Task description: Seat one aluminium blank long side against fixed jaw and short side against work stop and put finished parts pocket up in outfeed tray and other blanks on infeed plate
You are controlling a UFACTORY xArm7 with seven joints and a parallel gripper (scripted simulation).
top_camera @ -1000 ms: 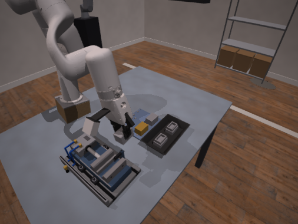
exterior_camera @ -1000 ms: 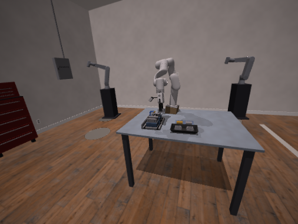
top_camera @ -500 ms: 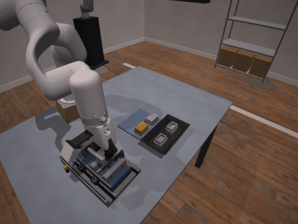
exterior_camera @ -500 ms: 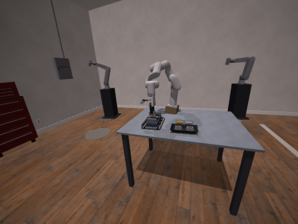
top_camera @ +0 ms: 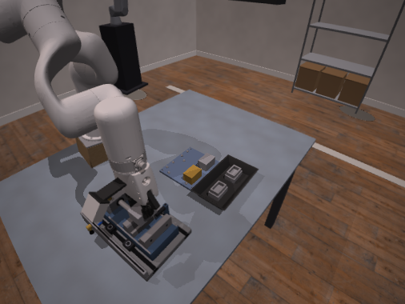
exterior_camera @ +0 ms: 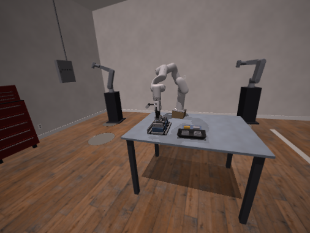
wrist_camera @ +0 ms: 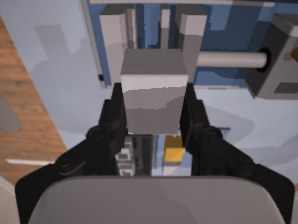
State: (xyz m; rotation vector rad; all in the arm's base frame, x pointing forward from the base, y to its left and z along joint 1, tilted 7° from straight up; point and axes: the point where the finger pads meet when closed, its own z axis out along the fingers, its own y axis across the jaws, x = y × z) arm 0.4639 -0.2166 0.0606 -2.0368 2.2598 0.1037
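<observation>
Now: the black work stop rod 80 mm below my hand, 50 mm to the left of it and 10 mm ahead of it. Round my hand: vise (130 mm below, 70 mm behind, 10 mm to the left); then vise screw rod (90 mm below, 80 mm behind, 10 mm to the left); then brass blank (280 mm to the left, 140 mm below, 30 mm behind).
</observation>
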